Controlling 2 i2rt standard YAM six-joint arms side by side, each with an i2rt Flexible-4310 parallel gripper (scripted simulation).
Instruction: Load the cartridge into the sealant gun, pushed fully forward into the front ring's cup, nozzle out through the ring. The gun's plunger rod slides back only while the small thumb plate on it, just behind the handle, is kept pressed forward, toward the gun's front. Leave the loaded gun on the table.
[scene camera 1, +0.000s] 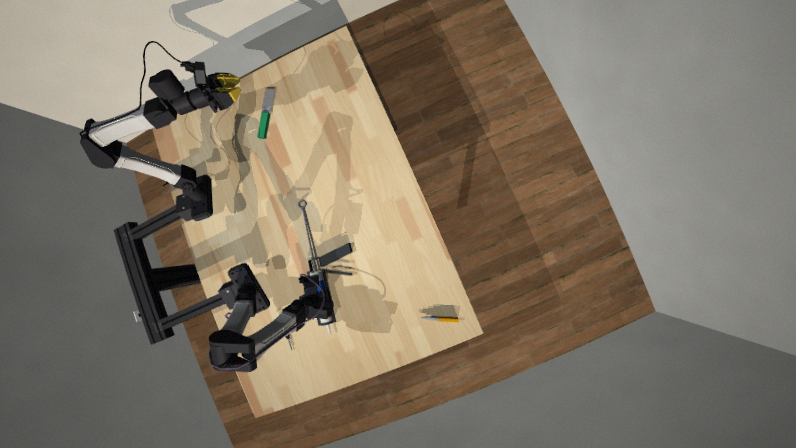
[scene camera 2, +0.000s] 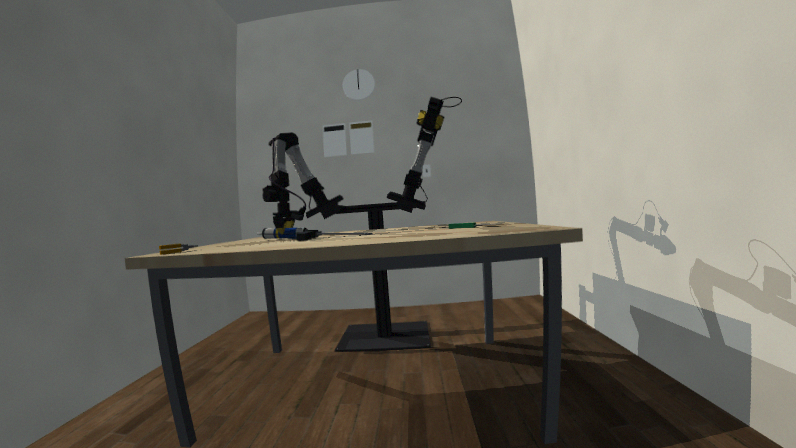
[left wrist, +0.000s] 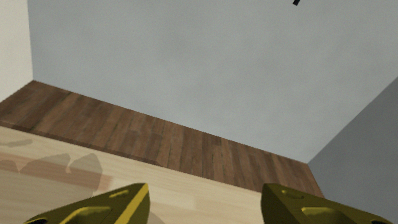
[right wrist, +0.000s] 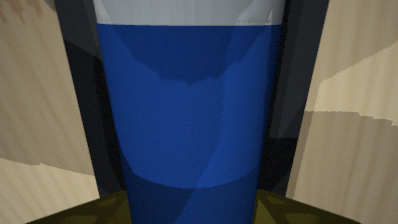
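Sealant gun (right wrist: 301, 34) visible; out of frame in the left wrist view. Cartridge (right wrist: 190, 95) visible; in the left wrist view, out of frame. My right gripper (right wrist: 192, 199) in sight. My left gripper (scene camera 1: 240, 84), (left wrist: 205, 193) in sight.
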